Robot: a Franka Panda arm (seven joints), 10 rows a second.
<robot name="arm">
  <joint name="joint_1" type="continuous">
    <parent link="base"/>
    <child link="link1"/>
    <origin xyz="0 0 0.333" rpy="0 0 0"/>
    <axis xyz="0 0 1"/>
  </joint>
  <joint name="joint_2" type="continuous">
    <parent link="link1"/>
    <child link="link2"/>
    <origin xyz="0 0 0" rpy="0 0 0"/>
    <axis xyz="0 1 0"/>
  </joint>
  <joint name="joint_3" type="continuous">
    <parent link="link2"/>
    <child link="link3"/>
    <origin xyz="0 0 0.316" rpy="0 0 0"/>
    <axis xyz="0 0 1"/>
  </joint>
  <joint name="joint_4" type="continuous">
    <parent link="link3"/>
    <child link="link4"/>
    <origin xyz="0.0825 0 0" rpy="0 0 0"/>
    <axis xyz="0 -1 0"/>
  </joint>
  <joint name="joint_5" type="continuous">
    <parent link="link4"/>
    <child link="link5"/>
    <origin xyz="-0.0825 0 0.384" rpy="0 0 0"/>
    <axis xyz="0 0 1"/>
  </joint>
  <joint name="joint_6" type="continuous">
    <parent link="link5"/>
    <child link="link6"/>
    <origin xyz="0 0 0" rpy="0 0 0"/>
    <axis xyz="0 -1 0"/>
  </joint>
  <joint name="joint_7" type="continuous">
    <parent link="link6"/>
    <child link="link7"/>
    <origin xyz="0.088 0 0" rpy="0 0 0"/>
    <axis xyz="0 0 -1"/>
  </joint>
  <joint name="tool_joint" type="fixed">
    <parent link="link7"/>
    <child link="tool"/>
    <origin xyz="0 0 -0.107" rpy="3.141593 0 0"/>
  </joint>
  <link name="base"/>
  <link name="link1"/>
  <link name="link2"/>
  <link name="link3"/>
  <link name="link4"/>
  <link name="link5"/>
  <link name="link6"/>
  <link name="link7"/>
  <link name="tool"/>
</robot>
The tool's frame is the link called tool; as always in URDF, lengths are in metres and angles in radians. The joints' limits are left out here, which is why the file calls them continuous.
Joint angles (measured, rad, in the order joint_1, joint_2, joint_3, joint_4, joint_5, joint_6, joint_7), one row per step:
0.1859, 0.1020, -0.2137, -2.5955, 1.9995, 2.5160, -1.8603
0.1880, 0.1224, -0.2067, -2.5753, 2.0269, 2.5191, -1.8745
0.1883, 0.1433, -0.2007, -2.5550, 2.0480, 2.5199, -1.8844
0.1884, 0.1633, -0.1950, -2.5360, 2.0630, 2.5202, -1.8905
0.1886, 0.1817, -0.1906, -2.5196, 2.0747, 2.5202, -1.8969
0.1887, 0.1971, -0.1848, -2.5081, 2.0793, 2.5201, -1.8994
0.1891, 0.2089, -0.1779, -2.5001, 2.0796, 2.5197, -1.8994
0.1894, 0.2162, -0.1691, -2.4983, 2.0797, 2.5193, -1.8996
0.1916, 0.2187, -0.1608, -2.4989, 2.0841, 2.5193, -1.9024
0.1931, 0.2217, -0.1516, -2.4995, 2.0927, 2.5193, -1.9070
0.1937, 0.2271, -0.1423, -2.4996, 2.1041, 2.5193, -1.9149
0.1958, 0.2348, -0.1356, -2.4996, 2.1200, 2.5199, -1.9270
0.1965, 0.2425, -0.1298, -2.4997, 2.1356, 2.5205, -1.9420
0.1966, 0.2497, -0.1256, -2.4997, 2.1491, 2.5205, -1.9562
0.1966, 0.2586, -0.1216, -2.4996, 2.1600, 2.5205, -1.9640
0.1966, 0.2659, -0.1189, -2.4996, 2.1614, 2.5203, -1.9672
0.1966, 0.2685, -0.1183, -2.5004, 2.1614, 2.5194, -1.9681
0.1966, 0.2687, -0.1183, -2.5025, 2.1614, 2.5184, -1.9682
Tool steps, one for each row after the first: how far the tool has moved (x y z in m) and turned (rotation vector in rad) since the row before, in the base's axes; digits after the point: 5 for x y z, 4 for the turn. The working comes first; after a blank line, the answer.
Tool pose at each row, in the base's axes (x y z in m, rotation vector in rad; the steps are taken from these numbers as rounded here):
0.40974, -0.02167, 0.20239, -2.4240, 0.0253, -0.8555
0.41571, -0.01866, 0.19996, -2.4248, 0.0307, -0.8673
0.42172, -0.01644, 0.19728, -2.4246, 0.0362, -0.8761
0.42727, -0.01427, 0.19447, -2.4245, 0.0393, -0.8808
0.43188, -0.01250, 0.19147, -2.4255, 0.0398, -0.8838
0.43477, -0.01008, 0.18821, -2.4270, 0.0357, -0.8795
0.43664, -0.00691, 0.18540, -2.4276, 0.0280, -0.8719
0.43638, -0.00287, 0.18264, -2.4276, 0.0192, -0.8611
0.43567, 0.00182, 0.18123, -2.4255, 0.0108, -0.8549
0.43478, 0.00661, 0.17959, -2.4230, 0.0055, -0.8502
0.43369, 0.01101, 0.17706, -2.4218, 0.0014, -0.8460
0.43218, 0.01474, 0.17359, -2.4232, -0.0002, -0.8433
0.43062, 0.01743, 0.17013, -2.4259, -0.0030, -0.8427
0.42925, 0.01922, 0.16696, -2.4288, -0.0055, -0.8430
0.42764, 0.02081, 0.16311, -2.4320, -0.0026, -0.8378
0.42633, 0.02182, 0.15998, -2.4354, -0.0055, -0.8298
0.42557, 0.02208, 0.15868, -2.4363, -0.0064, -0.8262
0.42464, 0.02210, 0.15806, -2.4365, -0.0059, -0.8238

0.00597, 0.00301, -0.00243, -0.0025, -0.0066, -0.0074
0.00601, 0.00222, -0.00268, -0.0008, -0.0048, -0.0063
0.00555, 0.00217, -0.00281, -0.0004, -0.0025, -0.0035
0.00461, 0.00177, -0.00300, -0.0016, -0.0016, -0.0015
0.00289, 0.00242, -0.00326, -0.0012, 0.0024, 0.0037
0.00187, 0.00317, -0.00281, -0.0004, 0.0037, 0.0073
-0.00026, 0.00404, -0.00276, 0.0007, 0.0054, 0.0092
-0.00071, 0.00469, -0.00141, 0.0015, 0.0019, 0.0080
-0.00089, 0.00479, -0.00164, 0.0022, 0.0015, 0.0056
-0.00109, 0.00440, -0.00253, 0.0012, 0.0017, 0.0043
-0.00151, 0.00373, -0.00347, -0.0010, 0.0018, 0.0015
-0.00156, 0.00269, -0.00346, -0.0030, 0.0004, 0.0014
-0.00137, 0.00179, -0.00317, -0.0033, -0.0001, 0.0009
-0.00161, 0.00159, -0.00385, -0.0010, 0.0049, -0.0012
-0.00131, 0.00101, -0.00313, -0.0019, 0.0056, 0.0035
-0.00076, 0.00026, -0.00130, -0.0002, 0.0025, 0.0014
-0.00093, 0.00002, -0.00062, 0.0005, 0.0018, 0.0003

